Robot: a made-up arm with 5 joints.
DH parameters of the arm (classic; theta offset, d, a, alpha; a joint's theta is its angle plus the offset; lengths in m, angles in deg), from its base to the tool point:
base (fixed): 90 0.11 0 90
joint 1: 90 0.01 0.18 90
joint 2: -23.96 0 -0.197 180
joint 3: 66.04 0.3 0.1 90
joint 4: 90 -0.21 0.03 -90
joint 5: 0 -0.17 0.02 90
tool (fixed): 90 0.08 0 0
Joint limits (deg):
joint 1: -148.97..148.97
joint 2: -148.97..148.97
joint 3: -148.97..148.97
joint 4: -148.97..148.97
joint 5: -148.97..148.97
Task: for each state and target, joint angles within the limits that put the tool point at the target. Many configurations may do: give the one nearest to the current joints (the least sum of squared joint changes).
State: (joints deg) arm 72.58 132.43 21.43 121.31 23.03
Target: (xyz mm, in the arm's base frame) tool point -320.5 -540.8 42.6
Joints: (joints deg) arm 45.78 143.05 13.50 110.30 41.52
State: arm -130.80 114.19 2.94 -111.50 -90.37
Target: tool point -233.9 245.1 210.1
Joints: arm -97.53 84.49 -45.46 -92.59 -57.08
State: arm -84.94 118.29 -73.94 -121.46 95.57
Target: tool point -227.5 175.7 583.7
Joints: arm -36.10 126.04 -44.44 -148.97 121.45
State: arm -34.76 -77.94 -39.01 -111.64 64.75
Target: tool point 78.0 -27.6 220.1
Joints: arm -55.83 -82.46 -73.53 -107.18 51.26
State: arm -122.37 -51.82 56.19 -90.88 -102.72
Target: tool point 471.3 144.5 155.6
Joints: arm -128.71 -52.46 54.35 -66.83 -128.37
